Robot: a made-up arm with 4 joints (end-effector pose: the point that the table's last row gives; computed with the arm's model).
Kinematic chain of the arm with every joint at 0, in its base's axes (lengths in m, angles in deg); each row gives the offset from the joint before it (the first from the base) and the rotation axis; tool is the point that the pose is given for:
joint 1: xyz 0 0 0.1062 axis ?
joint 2: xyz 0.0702 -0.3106 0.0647 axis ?
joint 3: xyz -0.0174 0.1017 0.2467 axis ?
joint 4: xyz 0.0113 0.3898 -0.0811 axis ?
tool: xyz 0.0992 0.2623 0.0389
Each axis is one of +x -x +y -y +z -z.
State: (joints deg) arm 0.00 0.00 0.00 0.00
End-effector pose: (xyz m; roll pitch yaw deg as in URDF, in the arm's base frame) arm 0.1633 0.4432 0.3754 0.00 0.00 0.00
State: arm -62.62 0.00 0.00 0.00
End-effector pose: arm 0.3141 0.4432 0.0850 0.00 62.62 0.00
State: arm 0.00 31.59 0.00 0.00
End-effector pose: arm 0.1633 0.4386 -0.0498 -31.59 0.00 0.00
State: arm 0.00 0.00 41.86 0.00
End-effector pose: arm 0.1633 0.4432 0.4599 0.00 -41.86 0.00
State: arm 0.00 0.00 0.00 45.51
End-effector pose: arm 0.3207 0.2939 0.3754 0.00 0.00 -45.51
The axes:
joint 1: -y
joint 2: -x
joint 3: -y
joint 4: -z

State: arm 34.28 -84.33 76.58 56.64
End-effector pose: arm -0.2427 -0.7675 0.7463 130.12 34.84 -48.50
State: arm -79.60 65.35 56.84 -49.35
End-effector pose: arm -0.5425 0.1066 -0.0145 16.34 25.71 115.66
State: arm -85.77 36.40 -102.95 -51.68
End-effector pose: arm -0.0560 0.5075 0.0605 -170.94 -3.92 164.13
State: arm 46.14 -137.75 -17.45 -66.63
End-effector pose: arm -0.3368 -0.9960 0.2339 -114.92 -49.60 -112.34
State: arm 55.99 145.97 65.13 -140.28
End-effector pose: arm 0.1187 -0.5932 0.0180 163.15 8.32 -111.58
